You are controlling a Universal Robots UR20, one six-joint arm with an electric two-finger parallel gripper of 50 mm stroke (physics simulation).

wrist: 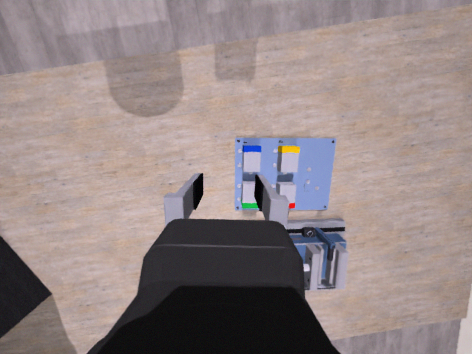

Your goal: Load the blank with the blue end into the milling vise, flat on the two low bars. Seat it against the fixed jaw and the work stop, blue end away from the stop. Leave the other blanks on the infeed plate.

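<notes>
The blank with the blue end (252,159) lies at the upper left of the blue infeed plate (320,155), its blue end toward the top of the view. The blank with the yellow end (289,160) lies to its right. The blank with the green end (249,192) lies below it, partly behind a finger. The blank with the red end (286,191) is also partly covered by that finger. My gripper (229,184) is open and empty, high above the table. The milling vise (340,267) shows at the lower right, with its left part hidden by the gripper body.
The plate and the vise stand on a wood-patterned table (400,100). A grey floor (125,25) shows beyond the table's top edge. A dark block (20,290) is at the lower left. Two soft shadows fall near the table's top edge.
</notes>
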